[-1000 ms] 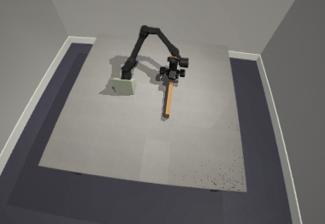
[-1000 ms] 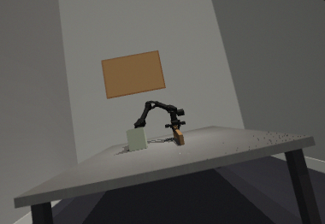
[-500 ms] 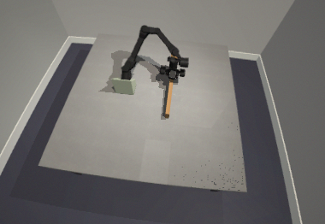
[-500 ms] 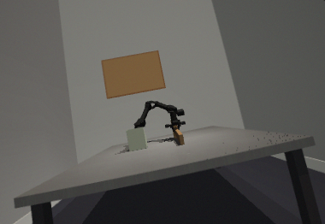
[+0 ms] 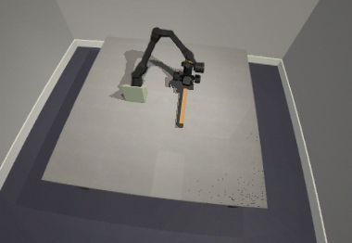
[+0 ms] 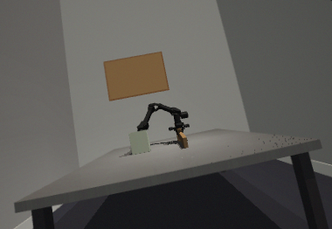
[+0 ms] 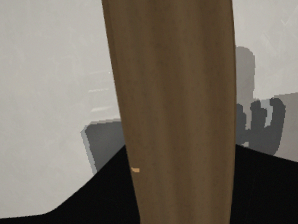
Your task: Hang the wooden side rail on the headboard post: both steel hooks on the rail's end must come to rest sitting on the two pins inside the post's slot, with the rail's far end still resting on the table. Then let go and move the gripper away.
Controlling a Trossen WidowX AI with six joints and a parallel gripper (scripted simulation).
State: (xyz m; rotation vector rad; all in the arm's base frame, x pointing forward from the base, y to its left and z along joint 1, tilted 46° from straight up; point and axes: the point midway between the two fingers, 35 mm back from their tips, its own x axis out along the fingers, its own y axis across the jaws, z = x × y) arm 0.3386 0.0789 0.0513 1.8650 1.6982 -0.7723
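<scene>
Right now my gripper tip is 10 mm short of the wooden headboard post, 100 mm to the right of it and 40 mm below it.
</scene>
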